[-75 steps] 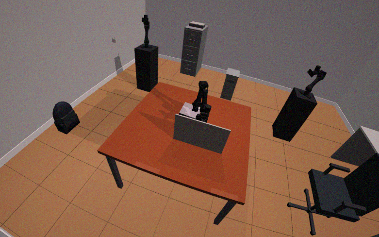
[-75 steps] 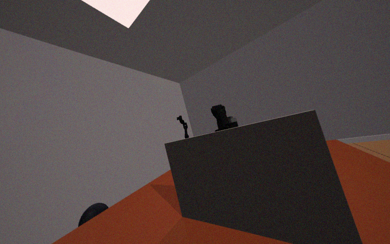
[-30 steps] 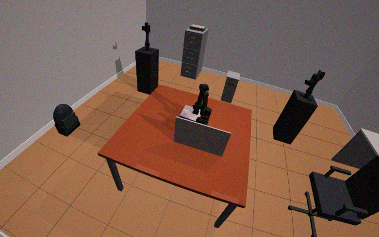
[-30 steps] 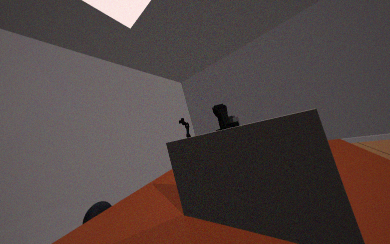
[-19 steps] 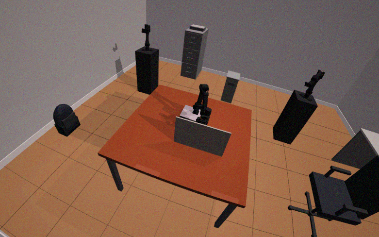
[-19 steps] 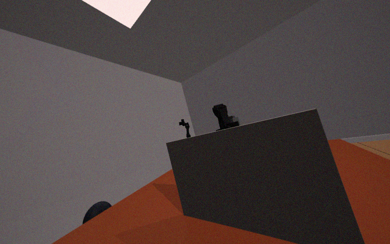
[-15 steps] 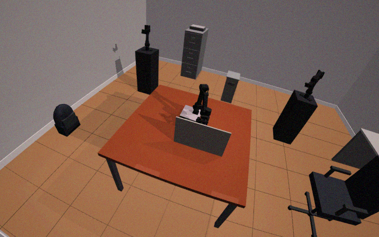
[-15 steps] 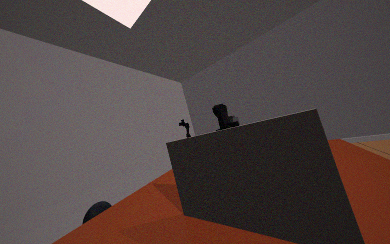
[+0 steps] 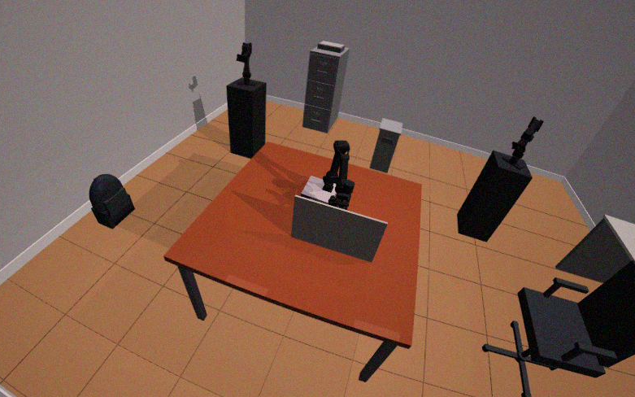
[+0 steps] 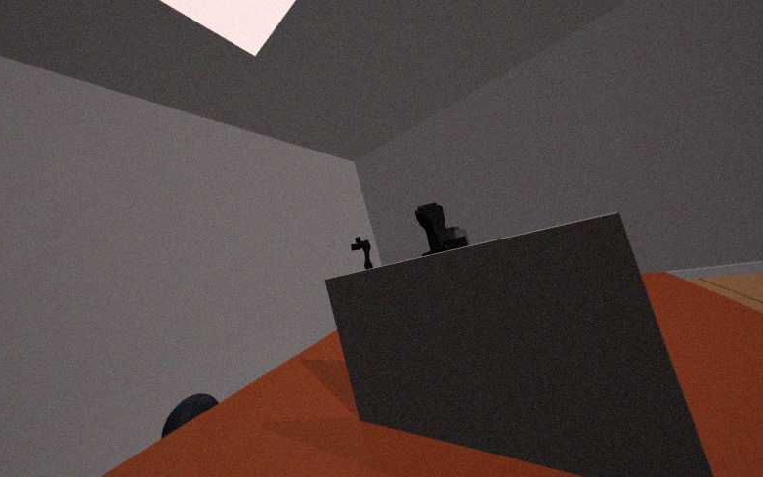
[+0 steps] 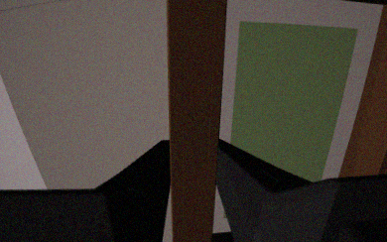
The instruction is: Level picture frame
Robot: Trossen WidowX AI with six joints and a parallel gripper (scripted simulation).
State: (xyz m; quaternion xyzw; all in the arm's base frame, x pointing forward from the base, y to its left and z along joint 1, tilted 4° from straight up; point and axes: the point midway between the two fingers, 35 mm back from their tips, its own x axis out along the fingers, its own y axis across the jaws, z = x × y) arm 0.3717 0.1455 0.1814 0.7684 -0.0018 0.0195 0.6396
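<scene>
Now: gripper tip 50 mm above the brown picture frame and 10 mm short of it. Round my gripper tip: grey wall panel: 60 mm below, 20 mm ahead, 10 mm to the left.
</scene>
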